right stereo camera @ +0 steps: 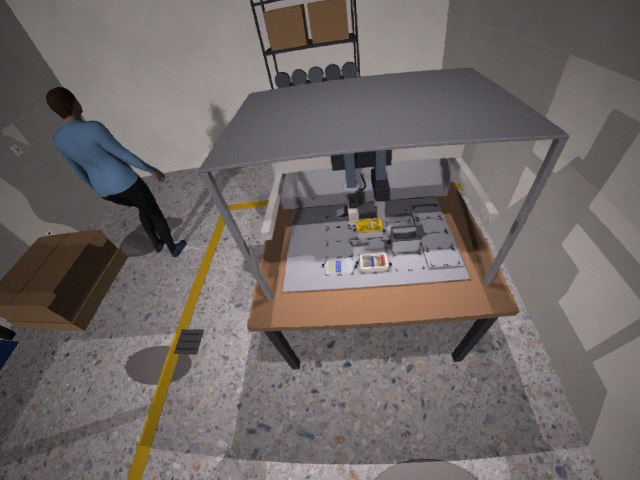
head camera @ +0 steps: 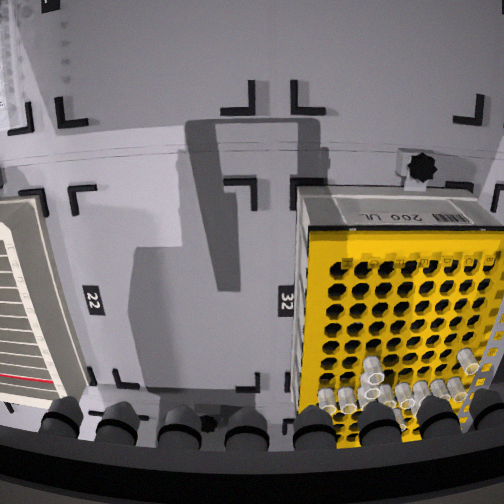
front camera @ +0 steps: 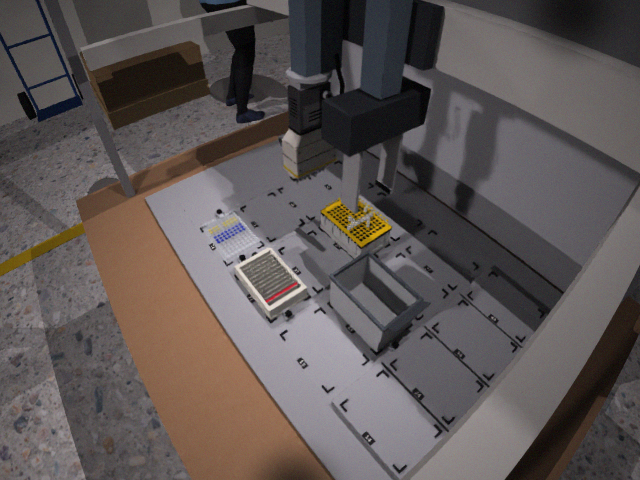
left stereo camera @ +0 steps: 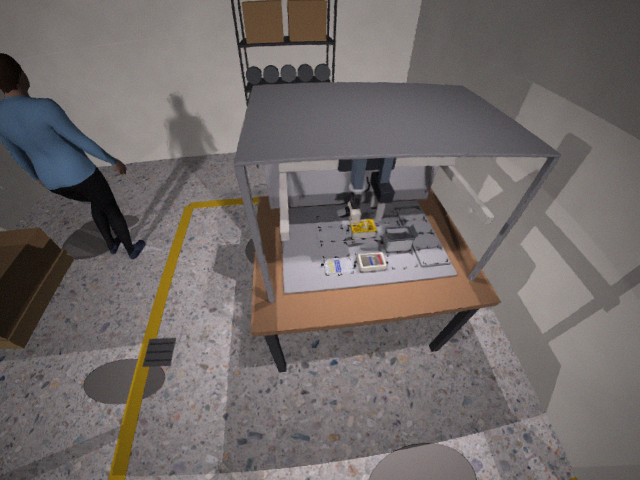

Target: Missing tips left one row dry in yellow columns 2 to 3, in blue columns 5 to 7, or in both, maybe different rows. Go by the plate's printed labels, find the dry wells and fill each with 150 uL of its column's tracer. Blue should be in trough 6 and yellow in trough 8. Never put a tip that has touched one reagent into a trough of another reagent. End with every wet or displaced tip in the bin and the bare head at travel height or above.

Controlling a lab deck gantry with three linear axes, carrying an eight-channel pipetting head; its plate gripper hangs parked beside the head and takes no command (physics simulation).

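Note:
The pipetting head (front camera: 310,152) is above the deck behind the tip rack; its nozzles (head camera: 247,429) look bare. The parked gripper (front camera: 369,200) has its two fingers apart and empty; one overlaps the tip rack in the front view. The yellow tip rack (front camera: 330,209) (head camera: 400,240) (left stereo camera: 363,227) (right stereo camera: 369,225) has many empty holes, a row of clear tips (head camera: 346,400) and a few askew tips (head camera: 372,370). The plate (front camera: 242,245) (left stereo camera: 338,266) (right stereo camera: 338,266) shows blue wells and yellow wells with a gap between them. The cream trough block (front camera: 271,310) (head camera: 12,235) (left stereo camera: 372,269) shows a red trough.
The grey bin (front camera: 356,320) (left stereo camera: 399,245) (right stereo camera: 405,238) stands beside the tip rack and the trough block. Dark clamp knobs (head camera: 422,167) (front camera: 288,314) stand by the labware. Deck posts and a roof (left stereo camera: 392,118) surround the wooden table (left stereo camera: 372,310).

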